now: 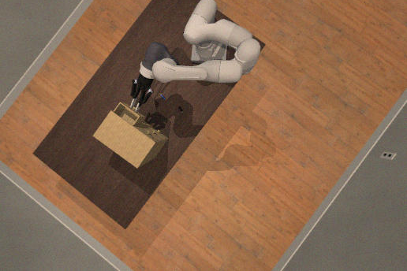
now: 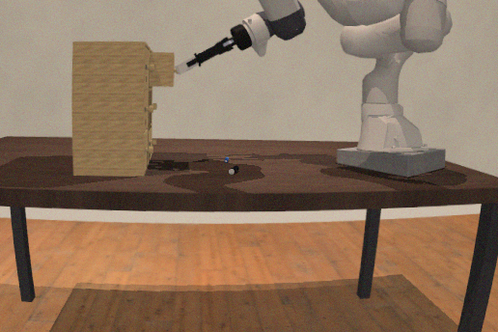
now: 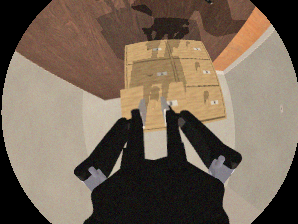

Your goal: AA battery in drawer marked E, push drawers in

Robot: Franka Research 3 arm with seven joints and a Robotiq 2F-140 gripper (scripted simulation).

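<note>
Now: hand 14 cm past the AA battery, 17 cm to the right of it and 27 cm above it. Also, from my hand: blue object: 13 cm behind, 1 cm to the left, 27 cm below.
</note>
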